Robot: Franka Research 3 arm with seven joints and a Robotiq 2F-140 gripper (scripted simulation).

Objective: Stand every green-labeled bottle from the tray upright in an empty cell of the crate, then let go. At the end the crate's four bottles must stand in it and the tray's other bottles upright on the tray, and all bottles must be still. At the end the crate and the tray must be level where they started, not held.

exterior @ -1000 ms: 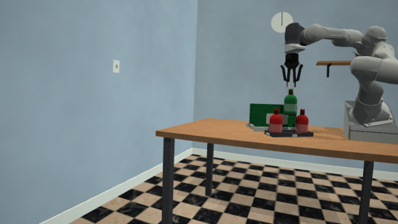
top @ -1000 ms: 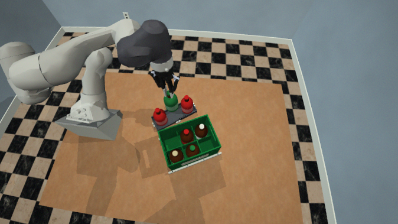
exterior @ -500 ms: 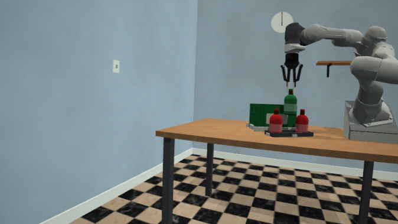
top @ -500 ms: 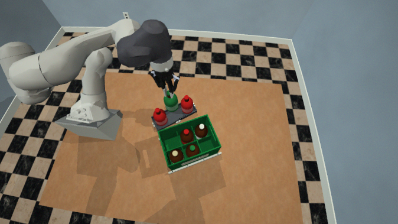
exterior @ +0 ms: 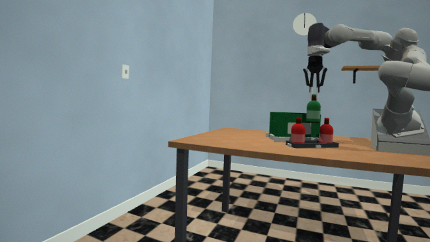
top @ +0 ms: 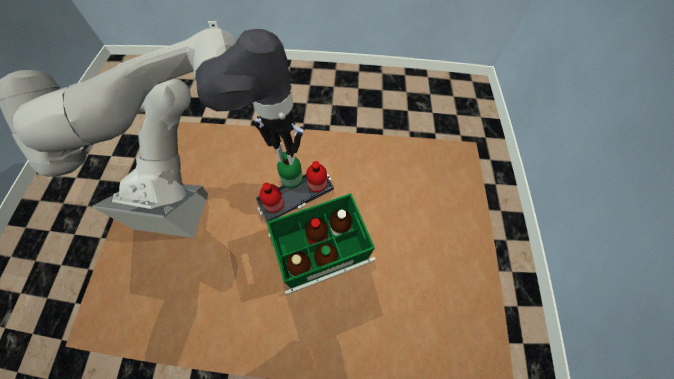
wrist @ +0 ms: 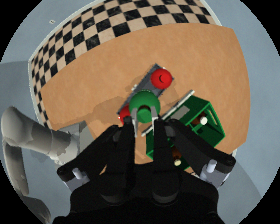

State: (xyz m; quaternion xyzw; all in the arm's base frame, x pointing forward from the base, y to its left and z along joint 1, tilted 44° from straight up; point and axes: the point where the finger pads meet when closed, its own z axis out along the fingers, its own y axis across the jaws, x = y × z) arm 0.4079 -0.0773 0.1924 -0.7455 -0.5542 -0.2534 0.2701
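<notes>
My gripper is now 90 mm above the green-labeled bottle. Also, from my hand: green crate: 100 mm ahead, 200 mm to the right, 210 mm below; then dark tray: 290 mm below.
</notes>
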